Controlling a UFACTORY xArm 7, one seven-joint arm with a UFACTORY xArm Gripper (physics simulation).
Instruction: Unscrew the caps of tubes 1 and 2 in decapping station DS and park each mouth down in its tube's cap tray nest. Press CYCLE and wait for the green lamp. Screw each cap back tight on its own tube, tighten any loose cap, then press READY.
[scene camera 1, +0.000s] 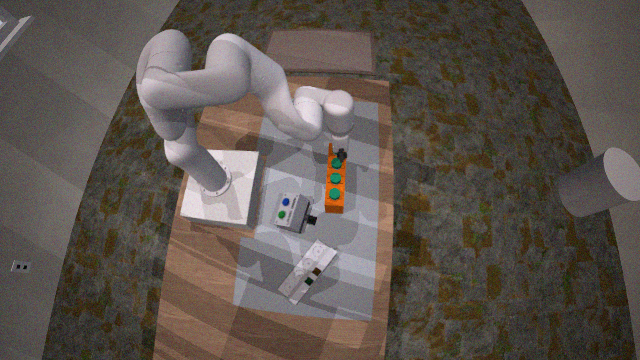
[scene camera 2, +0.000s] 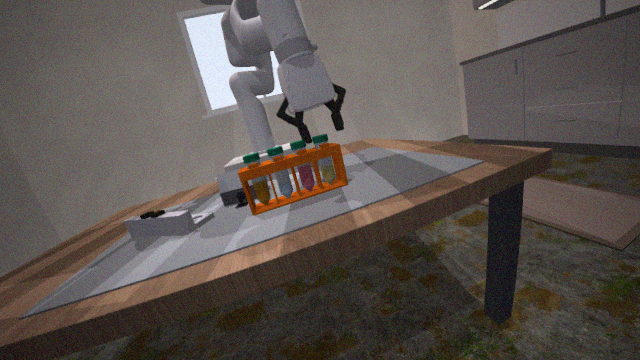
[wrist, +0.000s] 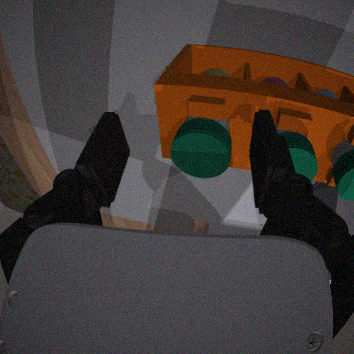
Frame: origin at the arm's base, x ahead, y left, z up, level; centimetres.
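Seen in the pictures: gripper, fingertip midpoint: (scene camera 2: 325, 136) (wrist: 185, 129); arm's base at its link origin: (scene camera 1: 215, 180) (scene camera 2: 264, 151).
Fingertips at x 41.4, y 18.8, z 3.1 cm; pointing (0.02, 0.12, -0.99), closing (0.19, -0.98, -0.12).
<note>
Offsets run from my fingertips to a thing's top centre. "spot": to the spot under its first point.
The orange rack (scene camera 1: 334, 209) (scene camera 2: 344, 167) (wrist: 170, 107) holds several upright tubes with green caps. An end cap @(dz +0.4, dx -1.3, dy -1.0 cm) (scene camera 2: 320, 138) (wrist: 201, 147) sits on the tube with yellowish liquid; my gripper hides it in scene camera 1. The neighbouring cap @(dz +0.4, dx -0.7, dy -6.2 cm) (scene camera 1: 336, 163) (scene camera 2: 298, 145) (wrist: 301, 155) is on the pink-liquid tube. My gripper (scene camera 1: 341, 154) (scene camera 2: 322, 134) (wrist: 185, 129) is open and empty, above and behind the rack's end, its fingers spread to either side of the end cap in the wrist view. A pale tray @(dz -6.4, dx -3.6, dy -41.6 cm) (scene camera 1: 325, 252) (scene camera 2: 160, 225) with round marks lies apart from the rack. Tube numbers are not readable.
A grey control box @(dz -3.3, dx -12.6, dy -23.1 cm) (scene camera 1: 300, 212) with a blue button @(dz -4.3, dx -14.7, dy -20.7 cm) (scene camera 1: 285, 201) and a green button @(dz -4.3, dx -15.0, dy -25.2 cm) (scene camera 1: 282, 214) stands between the robot's white base (scene camera 1: 240, 200) and the rack. A black block @(spot: dz -9.9, dx -5.8, dy -24.1 cm) (scene camera 1: 311, 220) sticks out beside it. The tray bears two small dark squares.
</note>
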